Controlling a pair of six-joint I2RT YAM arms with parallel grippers.
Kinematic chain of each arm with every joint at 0, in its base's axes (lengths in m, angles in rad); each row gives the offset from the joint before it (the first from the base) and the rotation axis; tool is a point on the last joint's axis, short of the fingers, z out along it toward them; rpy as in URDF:
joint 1: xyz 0 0 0.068 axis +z
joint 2: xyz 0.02 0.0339 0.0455 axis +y
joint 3: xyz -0.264 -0.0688 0 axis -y
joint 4: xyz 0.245 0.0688 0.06 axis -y
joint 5: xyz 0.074 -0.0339 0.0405 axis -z
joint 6: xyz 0.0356 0 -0.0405 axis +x
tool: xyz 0 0 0 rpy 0 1.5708 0
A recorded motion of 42 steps. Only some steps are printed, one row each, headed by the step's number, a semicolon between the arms.
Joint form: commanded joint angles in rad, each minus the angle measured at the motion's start. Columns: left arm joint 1, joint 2, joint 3, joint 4, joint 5, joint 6; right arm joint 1, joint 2, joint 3, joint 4, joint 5, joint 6.
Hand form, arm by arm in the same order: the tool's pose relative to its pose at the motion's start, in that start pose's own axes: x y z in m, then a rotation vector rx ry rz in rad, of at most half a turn. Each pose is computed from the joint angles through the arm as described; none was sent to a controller.
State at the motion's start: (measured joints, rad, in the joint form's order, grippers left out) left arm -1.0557 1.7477 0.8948 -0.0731 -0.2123 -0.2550; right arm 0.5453 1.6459 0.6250 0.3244 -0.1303 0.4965
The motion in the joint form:
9: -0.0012 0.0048 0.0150 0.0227 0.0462 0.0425; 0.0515 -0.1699 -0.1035 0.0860 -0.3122 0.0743
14: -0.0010 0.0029 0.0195 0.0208 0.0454 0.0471; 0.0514 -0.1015 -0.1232 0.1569 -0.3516 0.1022
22: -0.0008 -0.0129 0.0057 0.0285 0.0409 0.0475; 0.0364 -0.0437 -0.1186 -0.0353 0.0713 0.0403
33: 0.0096 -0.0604 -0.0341 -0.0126 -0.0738 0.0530; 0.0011 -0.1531 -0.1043 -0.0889 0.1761 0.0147
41: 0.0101 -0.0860 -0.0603 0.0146 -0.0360 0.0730; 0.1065 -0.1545 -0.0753 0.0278 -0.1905 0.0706
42: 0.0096 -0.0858 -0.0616 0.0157 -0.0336 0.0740; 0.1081 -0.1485 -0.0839 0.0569 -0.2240 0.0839
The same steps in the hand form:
9: -0.0062 -0.0037 -0.0001 0.0532 -0.0207 0.0372; 0.0114 0.0275 -0.0349 -0.3747 0.0607 0.0012
14: -0.0079 -0.0039 -0.0009 0.0532 -0.0253 0.0408; 0.0216 0.0217 -0.0235 -0.3979 0.1015 0.0307
22: -0.0068 -0.0027 -0.0041 0.0509 -0.0356 0.0391; 0.0375 -0.0103 -0.0111 0.0941 0.0754 0.0259
33: 0.0013 0.0092 -0.0127 -0.0750 -0.0291 0.0422; 0.0149 -0.0104 -0.0305 0.1729 -0.0495 0.0156
41: 0.0035 0.0095 -0.0171 -0.0331 -0.0457 0.0560; 0.0163 0.0374 -0.0296 -0.2831 0.0620 -0.0163
42: 0.0039 0.0093 -0.0170 -0.0306 -0.0448 0.0576; 0.0181 0.0381 -0.0290 -0.3193 0.0710 -0.0087

